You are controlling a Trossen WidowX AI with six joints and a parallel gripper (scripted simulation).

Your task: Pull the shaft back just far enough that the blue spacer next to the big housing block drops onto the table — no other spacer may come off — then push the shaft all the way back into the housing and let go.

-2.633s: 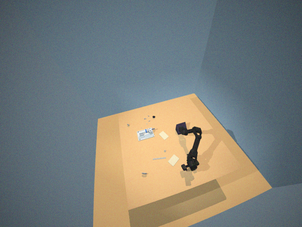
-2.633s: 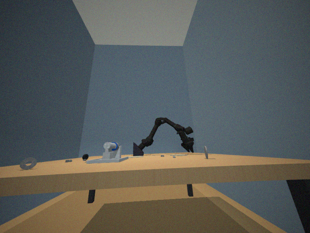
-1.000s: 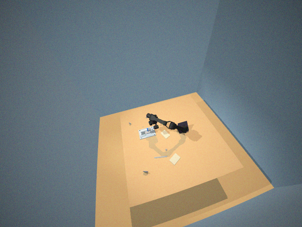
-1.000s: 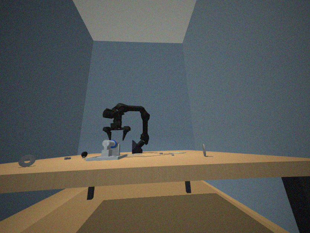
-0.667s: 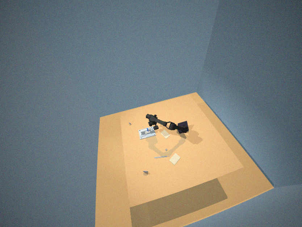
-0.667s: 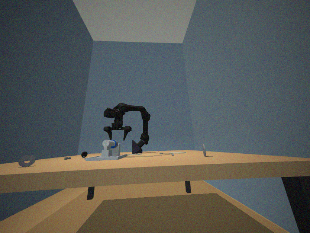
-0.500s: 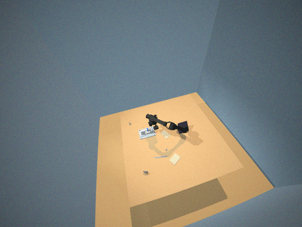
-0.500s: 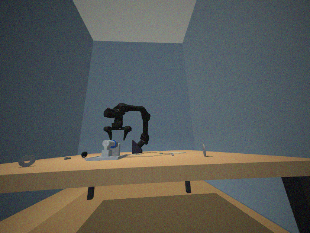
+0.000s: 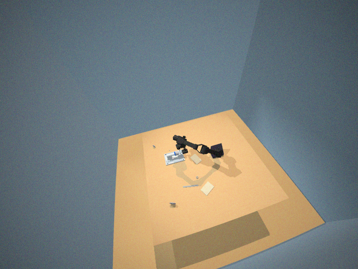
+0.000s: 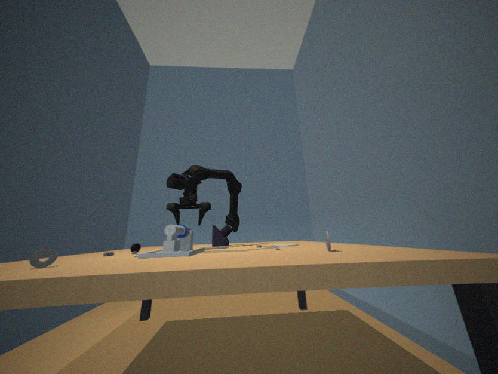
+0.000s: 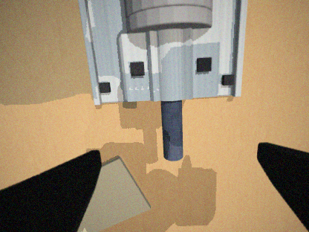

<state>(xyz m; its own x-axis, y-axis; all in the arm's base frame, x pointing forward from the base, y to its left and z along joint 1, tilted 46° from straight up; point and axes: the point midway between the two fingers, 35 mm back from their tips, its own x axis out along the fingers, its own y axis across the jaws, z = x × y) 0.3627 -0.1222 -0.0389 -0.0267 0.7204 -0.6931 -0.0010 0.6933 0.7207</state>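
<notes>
Right now my gripper tip is 6 cm short of the shaft and 3 cm above it. From my gripper tip the other things lie so: blue spacer 11 cm ahead, 3 cm below; black knob 7 cm behind, 25 cm to the right, 9 cm below; baseplate 13 cm ahead, 6 cm below.
</notes>
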